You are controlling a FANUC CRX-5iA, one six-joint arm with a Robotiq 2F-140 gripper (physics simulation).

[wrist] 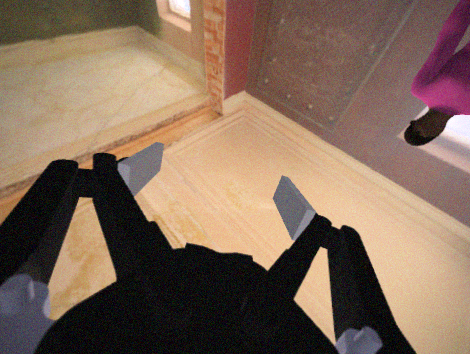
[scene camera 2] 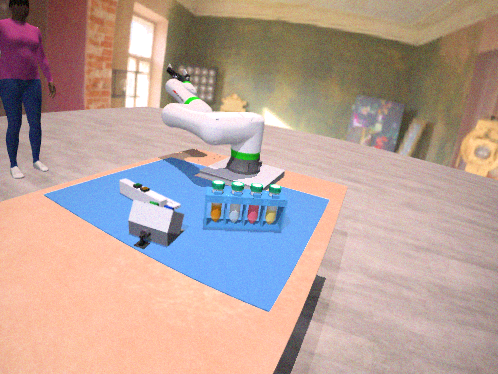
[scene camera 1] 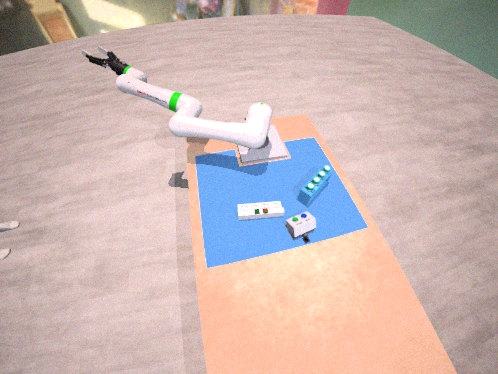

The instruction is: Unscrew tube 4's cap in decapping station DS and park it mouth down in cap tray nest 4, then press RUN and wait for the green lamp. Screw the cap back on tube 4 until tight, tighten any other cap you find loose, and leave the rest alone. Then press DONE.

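Places are measured from the arm's base along level axes (x left, y ahead, z down), in millimetres.
Where they show: gripper, fingertip midpoint: (wrist: 222,172) (scene camera 2: 176,68) (scene camera 1: 90,49); arm's base, link origin: (scene camera 2: 243,168).
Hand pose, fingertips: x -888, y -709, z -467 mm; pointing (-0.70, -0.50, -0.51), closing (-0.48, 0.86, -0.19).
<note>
Each offset is from my fingertips to the top centre of the thing. Level surfaces: height alone.
My gripper (scene camera 1: 93,50) (wrist: 222,172) is open and empty, raised far behind and left of the blue mat in the first scene view. A blue rack (scene camera 1: 308,196) (scene camera 2: 242,229) holds several upright tubes with green-and-white caps, with orange, clear, red and yellow contents. All of them wear caps; tube numbers and cap tightness cannot be told. A low white tray {dx +736, dy +1169, dz +442 mm} (scene camera 1: 247,215) (scene camera 2: 131,190) has faint round nests with no caps visible, and a dark green and an orange square. A button box {dx +882, dy +1315, dz +412 mm} (scene camera 1: 303,229) (scene camera 2: 146,219) has a green and a blue button; its labels are unreadable.
The blue mat {dz +495 mm} (scene camera 1: 225,240) (scene camera 2: 260,280) lies on an orange-tan table {dz +498 mm} (scene camera 1: 300,310) (scene camera 2: 100,300). The arm's base plate (scene camera 1: 280,147) (scene camera 2: 272,175) stands at the back. A small black fitting (scene camera 1: 306,239) (scene camera 2: 143,240) sits at the button box. A person (scene camera 2: 22,55) (wrist: 450,80) stands beyond the table.
</note>
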